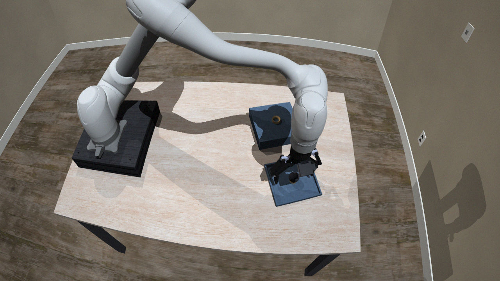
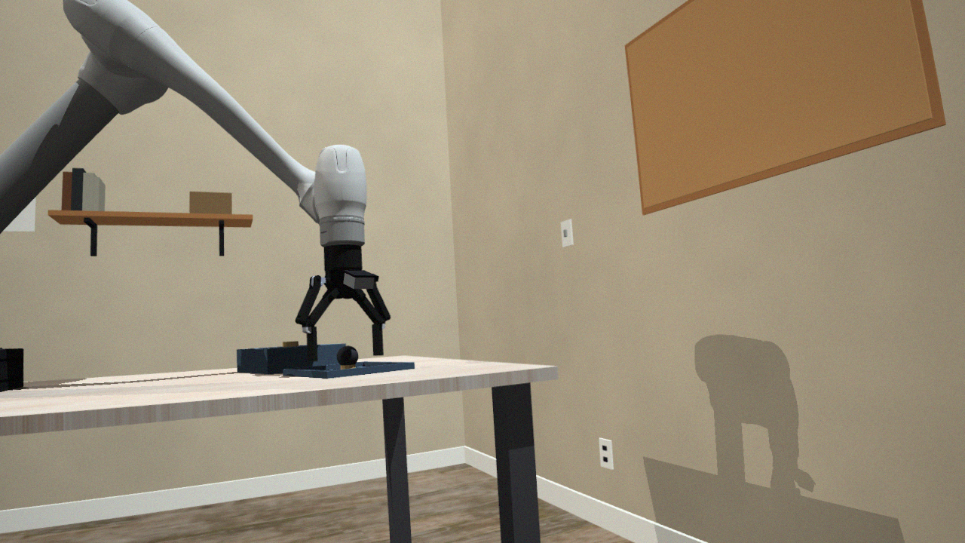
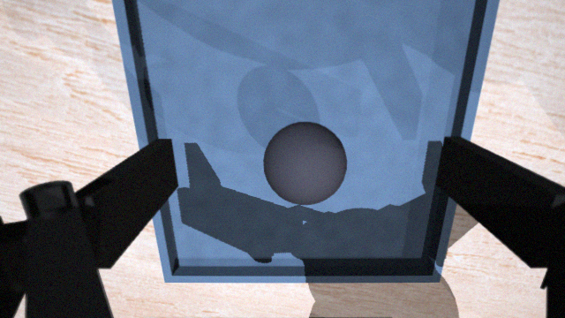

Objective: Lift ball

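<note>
Now: the tray 30 mm below my hand. From my hand the other things lie so: dark grey ball 10 mm below.
</note>
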